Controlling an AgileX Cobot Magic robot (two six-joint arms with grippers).
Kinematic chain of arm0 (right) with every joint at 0, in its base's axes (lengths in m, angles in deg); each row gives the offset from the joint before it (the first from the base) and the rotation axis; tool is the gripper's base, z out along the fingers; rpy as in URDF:
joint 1: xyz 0 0 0.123 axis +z
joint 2: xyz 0 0 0 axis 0.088 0.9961 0
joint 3: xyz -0.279 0.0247 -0.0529 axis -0.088 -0.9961 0
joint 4: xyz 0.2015 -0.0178 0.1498 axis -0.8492 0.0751 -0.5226
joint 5: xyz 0 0 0 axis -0.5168 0.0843 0.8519
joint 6: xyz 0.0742 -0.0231 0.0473 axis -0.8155 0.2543 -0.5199
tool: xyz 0 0 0 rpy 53.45 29.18 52.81
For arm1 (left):
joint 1: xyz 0 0 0.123 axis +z
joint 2: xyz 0 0 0 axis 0.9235 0.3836 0
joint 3: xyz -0.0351 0.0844 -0.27 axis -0.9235 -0.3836 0
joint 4: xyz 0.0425 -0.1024 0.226 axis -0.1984 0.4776 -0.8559
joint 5: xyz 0 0 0 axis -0.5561 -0.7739 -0.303
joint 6: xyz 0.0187 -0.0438 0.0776 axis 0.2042 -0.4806 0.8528
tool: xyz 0 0 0 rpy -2.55 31.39 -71.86
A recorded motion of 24 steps. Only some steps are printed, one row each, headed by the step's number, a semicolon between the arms.
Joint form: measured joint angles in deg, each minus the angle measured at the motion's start. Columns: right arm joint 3, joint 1, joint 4, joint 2, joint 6, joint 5; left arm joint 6, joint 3, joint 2, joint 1, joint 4, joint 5.
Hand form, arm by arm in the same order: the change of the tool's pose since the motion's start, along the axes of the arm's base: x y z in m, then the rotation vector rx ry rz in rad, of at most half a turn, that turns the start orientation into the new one. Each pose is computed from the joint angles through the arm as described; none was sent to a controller.
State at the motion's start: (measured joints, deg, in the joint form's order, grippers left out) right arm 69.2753 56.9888 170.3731 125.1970 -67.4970 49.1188; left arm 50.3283 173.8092 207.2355 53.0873 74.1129 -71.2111
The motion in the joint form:
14: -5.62 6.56 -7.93 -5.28 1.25 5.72; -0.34 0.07 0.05 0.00 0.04 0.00
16: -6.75 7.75 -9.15 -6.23 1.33 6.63; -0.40 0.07 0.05 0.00 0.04 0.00
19: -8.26 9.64 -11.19 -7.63 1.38 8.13; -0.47 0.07 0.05 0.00 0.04 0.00
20: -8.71 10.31 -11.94 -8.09 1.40 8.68; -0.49 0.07 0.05 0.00 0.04 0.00
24: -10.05 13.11 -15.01 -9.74 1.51 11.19; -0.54 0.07 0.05 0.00 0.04 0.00
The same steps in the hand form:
14: -0.0493 0.0005 0.0019 0.0080 0.0813 -0.0228; 0.0001 -0.0001 -0.0001 -0.0033 0.0041 0.0029
16: -0.0582 -0.0002 0.0015 0.0068 0.0960 -0.0242; 0.0001 -0.0001 -0.0001 -0.0038 0.0048 0.0035
19: -0.0718 -0.0012 0.0013 0.0081 0.1196 -0.0285; 0.0001 -0.0001 -0.0001 -0.0043 0.0057 0.0041
20: -0.0765 -0.0015 0.0014 0.0090 0.1280 -0.0304; 0.0001 -0.0001 -0.0001 -0.0045 0.0060 0.0043
24: -0.0950 -0.0020 0.0024 0.0123 0.1605 -0.0401; 0.0001 -0.0001 -0.0001 -0.0048 0.0066 0.0048

